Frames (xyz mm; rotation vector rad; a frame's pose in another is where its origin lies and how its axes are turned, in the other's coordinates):
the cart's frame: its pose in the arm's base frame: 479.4 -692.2 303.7 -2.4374 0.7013 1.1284
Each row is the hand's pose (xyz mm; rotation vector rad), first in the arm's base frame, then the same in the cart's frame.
Working: the arm's base frame: its pose in the cart's frame: -226.3 -250.7 828.9 2.4374 -0.7013 -1.1284

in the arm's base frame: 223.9 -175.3 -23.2 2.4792 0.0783 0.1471
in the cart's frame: -33.8 -234.5 619.0 -0.9880 1.1036 -0.3122
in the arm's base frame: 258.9 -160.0 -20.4 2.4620 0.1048 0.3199
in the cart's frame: -20.8 -267.3 604.2 -0.9709 1.2353 -0.3590
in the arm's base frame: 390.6 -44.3 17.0 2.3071 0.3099 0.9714
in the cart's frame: -9.5 -441.0 561.5 -0.9037 1.7238 -0.6287
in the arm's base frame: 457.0 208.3 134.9 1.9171 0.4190 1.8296
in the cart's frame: -136.1 -697.5 578.7 -0.5932 2.3892 -0.9066
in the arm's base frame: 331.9 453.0 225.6 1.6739 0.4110 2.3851
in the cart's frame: -346.0 -834.4 723.4 -0.1285 2.7038 -1.0779
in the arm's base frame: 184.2 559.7 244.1 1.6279 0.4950 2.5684
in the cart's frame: -473.0 -838.2 855.3 0.0617 2.7226 -1.2258
